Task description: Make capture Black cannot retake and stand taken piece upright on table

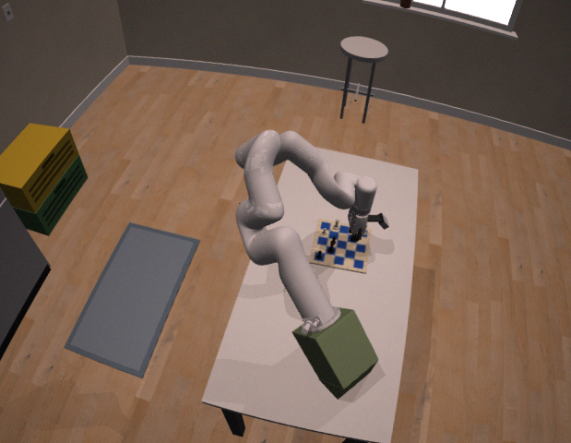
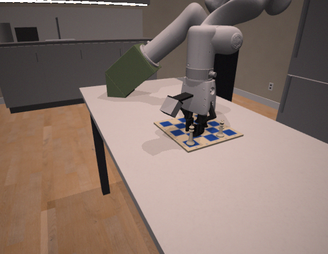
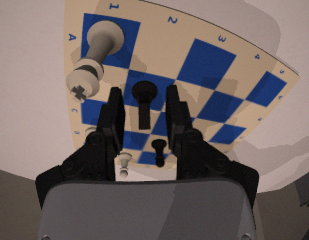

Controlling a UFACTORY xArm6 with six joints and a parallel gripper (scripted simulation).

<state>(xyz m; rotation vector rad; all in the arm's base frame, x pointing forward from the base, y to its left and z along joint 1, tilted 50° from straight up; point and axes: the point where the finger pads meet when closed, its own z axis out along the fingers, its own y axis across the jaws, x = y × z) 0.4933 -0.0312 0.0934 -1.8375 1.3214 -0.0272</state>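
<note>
The black knight is 2 cm below my hand. The rest, counted from my hand: black pawn (5 cm behind, 6 cm to the left, 2 cm below); then white piece (5 cm ahead, 3 cm to the right); then blue-and-tan chessboard (5 cm behind, 3 cm to the left, 3 cm below).
</note>
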